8 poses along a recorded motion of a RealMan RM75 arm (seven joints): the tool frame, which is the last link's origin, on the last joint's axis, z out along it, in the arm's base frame.
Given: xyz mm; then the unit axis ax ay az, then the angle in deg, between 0 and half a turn.
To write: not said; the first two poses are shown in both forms.
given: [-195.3 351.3 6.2 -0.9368 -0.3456 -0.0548 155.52]
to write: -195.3 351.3 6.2; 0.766 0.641 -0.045; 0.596 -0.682 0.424; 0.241 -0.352 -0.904
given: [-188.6 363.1 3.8 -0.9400 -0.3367 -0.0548 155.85]
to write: -188.6 363.1 3.8; 0.777 0.628 -0.039; 0.583 -0.696 0.420; 0.236 -0.349 -0.907
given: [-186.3 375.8 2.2 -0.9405 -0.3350 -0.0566 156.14]
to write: -186.3 375.8 2.2; 0.779 0.626 -0.034; 0.580 -0.700 0.417; 0.237 -0.344 -0.908
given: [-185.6 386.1 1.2 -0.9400 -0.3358 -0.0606 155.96]
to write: -185.6 386.1 1.2; 0.777 0.629 -0.028; 0.579 -0.698 0.422; 0.246 -0.344 -0.906
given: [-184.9 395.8 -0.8 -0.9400 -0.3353 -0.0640 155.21]
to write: -184.9 395.8 -0.8; 0.778 0.628 -0.026; 0.574 -0.693 0.435; 0.255 -0.353 -0.900
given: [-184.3 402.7 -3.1 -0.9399 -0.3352 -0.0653 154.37]
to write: -184.3 402.7 -3.1; 0.778 0.627 -0.028; 0.571 -0.688 0.448; 0.262 -0.365 -0.893
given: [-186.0 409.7 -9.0 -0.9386 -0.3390 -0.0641 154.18]
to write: -186.0 409.7 -9.0; 0.774 0.633 -0.033; 0.577 -0.682 0.450; 0.262 -0.368 -0.892
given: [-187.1 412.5 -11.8 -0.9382 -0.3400 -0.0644 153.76]
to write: -187.1 412.5 -11.8; 0.773 0.634 -0.036; 0.577 -0.678 0.456; 0.265 -0.373 -0.889
